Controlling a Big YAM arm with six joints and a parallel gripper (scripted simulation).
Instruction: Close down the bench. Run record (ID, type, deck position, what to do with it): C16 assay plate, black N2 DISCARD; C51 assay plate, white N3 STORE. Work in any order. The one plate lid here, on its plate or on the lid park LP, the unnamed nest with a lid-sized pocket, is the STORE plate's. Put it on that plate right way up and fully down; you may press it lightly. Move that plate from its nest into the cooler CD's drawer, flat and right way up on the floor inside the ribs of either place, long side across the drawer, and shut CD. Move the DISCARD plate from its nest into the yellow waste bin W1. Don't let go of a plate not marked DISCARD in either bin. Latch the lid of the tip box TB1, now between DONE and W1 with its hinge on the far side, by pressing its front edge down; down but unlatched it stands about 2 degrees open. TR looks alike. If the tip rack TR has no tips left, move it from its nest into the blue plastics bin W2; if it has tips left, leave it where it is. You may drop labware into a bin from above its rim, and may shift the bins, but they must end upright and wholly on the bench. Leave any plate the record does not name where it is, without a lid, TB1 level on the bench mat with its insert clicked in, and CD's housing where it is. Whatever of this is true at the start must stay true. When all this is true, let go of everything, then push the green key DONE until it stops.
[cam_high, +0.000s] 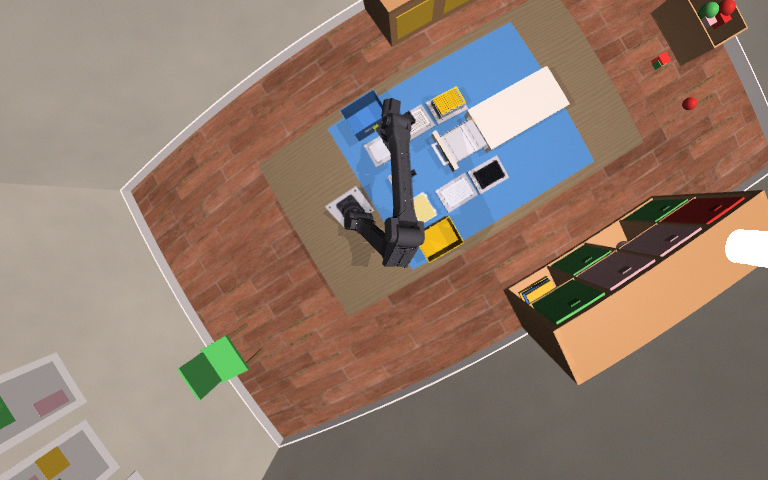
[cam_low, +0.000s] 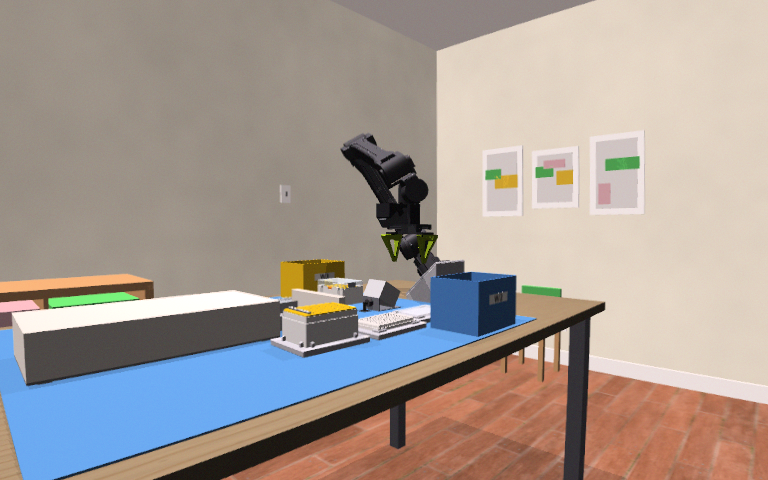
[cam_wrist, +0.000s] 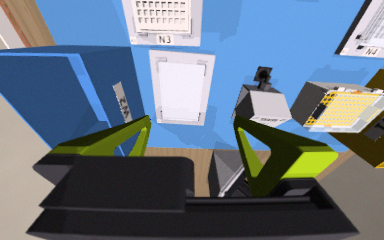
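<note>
Right now the plate lid is 140 mm below my hand, 30 mm behind it and 20 mm to the left of it. Round my hand: lid park 150 mm below, 30 mm behind, 20 mm to the left; then DONE key box 140 mm to the right, 100 mm below, 50 mm behind; then green DONE key 140 mm to the right, 90 mm below, 70 mm behind.
</note>
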